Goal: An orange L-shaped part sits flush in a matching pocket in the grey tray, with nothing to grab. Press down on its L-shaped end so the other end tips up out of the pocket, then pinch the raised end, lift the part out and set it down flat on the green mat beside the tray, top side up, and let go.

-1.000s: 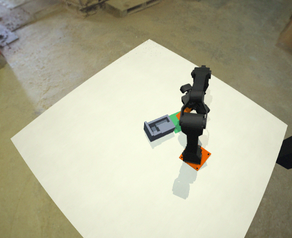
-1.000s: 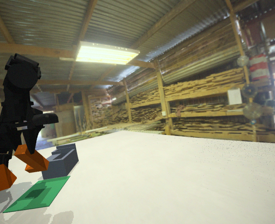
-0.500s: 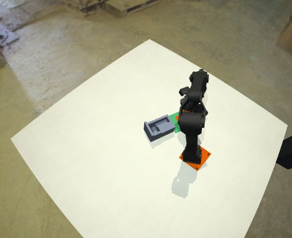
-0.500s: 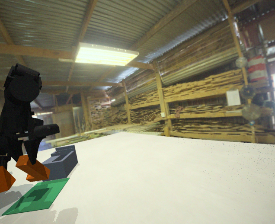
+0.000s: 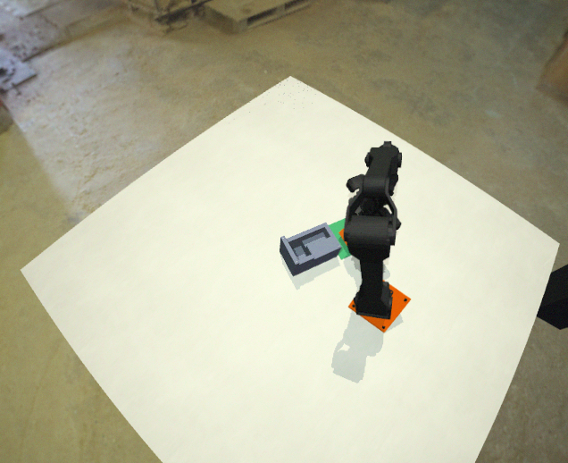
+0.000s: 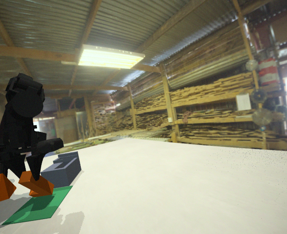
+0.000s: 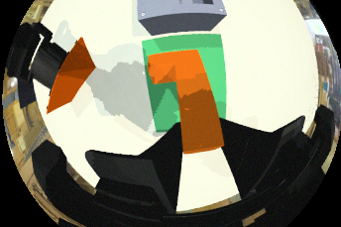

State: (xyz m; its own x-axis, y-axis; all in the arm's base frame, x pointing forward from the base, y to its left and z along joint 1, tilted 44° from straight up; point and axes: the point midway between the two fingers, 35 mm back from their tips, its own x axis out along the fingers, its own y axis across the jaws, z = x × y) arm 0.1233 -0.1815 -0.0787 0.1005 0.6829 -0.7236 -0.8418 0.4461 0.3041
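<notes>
My gripper tip is 4 cm to the right of the orange L-shaped part and 3 cm above it. The rest, counted from my gripper tip: green mat 9 cm below, 2 cm to the left, 1 cm ahead.
</notes>
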